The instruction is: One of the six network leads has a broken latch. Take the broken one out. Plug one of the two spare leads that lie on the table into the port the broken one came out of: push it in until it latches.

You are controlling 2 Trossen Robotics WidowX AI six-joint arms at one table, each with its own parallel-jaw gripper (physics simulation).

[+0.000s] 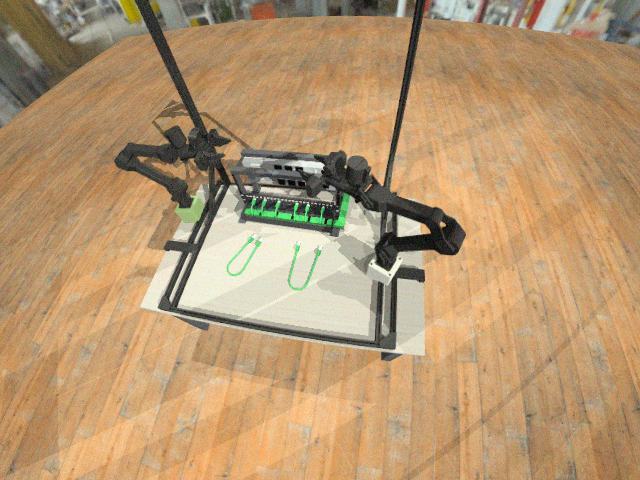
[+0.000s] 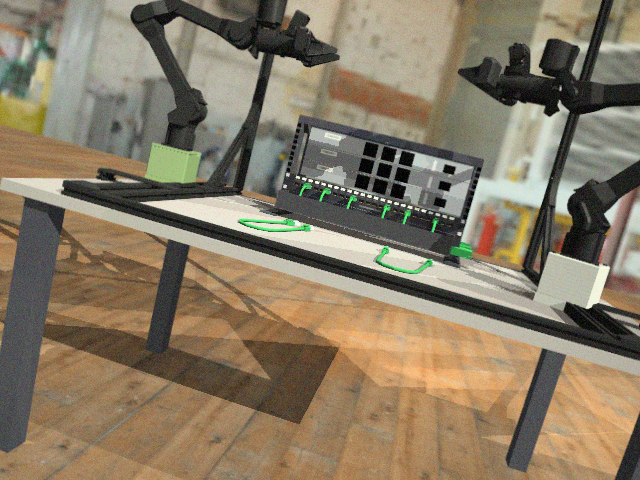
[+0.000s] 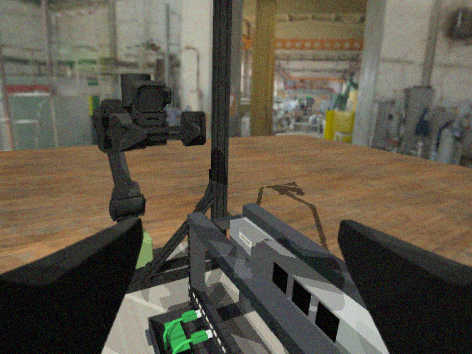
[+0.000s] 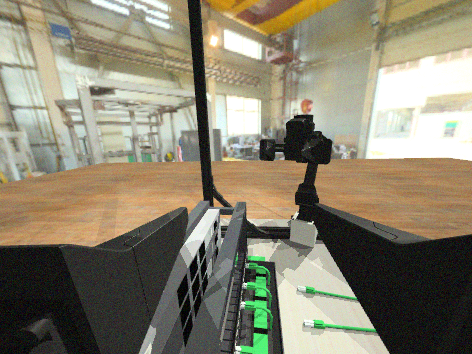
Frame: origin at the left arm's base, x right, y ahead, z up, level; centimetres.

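Seen in the pictures: left gripper, fingertip midpoint: (image 1: 306, 163) (image 2: 465, 76) (image 3: 242, 229) (image 4: 282, 152); right gripper, fingertip midpoint: (image 1: 228, 147) (image 2: 338, 54) (image 3: 174, 133) (image 4: 249, 211); left arm's base, link origin: (image 1: 385, 261) (image 2: 579, 259) (image 4: 305, 217); right arm's base, link origin: (image 1: 186, 203) (image 2: 177, 148).
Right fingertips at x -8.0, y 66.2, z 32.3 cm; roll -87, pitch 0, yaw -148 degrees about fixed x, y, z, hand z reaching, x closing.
Observation:
Pixels of each thing's top centre, then the offset from my right fingertips to it. "spot": a spot on its surface instead.
- leftmost lead, surface spot: (image 2: 304, 188) (image 1: 252, 208) spot: dx -1.5, dy -1.1, dz -34.2 cm
- rightmost lead, surface spot: (image 2: 434, 224) spot: dx +11.9, dy -31.8, dz -34.4 cm
- left spare, surface spot: (image 2: 266, 228) (image 1: 238, 274) spot: dx -28.4, dy -15.9, dz -41.9 cm
- right spare, surface spot: (image 2: 405, 271) (image 1: 300, 289) spot: dx -17.9, dy -42.8, dz -42.2 cm
- dark rack, top centre: (image 3: 268, 282) (image 4: 221, 251) (image 2: 390, 136) (image 1: 283, 170) dx +13.0, dy -12.7, dz -16.2 cm
Six green network leads are plugged in a row along the rack's lower front; the leftmost lead (image 1: 253, 205) (image 2: 305, 189) and rightmost lead (image 1: 322, 211) (image 2: 434, 224) stand at its ends. Which latch is broken is too small to tell. Two green spare leads lie bent in U shapes on the table: a left spare (image 1: 237, 274) (image 2: 266, 228) and a right spare (image 1: 298, 288) (image 2: 405, 271). My left gripper (image 1: 309, 176) (image 2: 469, 78) (image 3: 242, 229) is open and empty, above the rack's right part. My right gripper (image 1: 223, 148) (image 2: 333, 54) (image 4: 249, 211) is open and empty, raised at the rack's left.
The dark rack (image 1: 258, 153) (image 2: 387, 137) stands at the table's back, with grey units having black square openings. A green block (image 1: 342, 217) (image 2: 461, 251) sits at its right end. Black frame posts rise on both sides, and a black rail (image 1: 279, 332) runs along the table's front edge.

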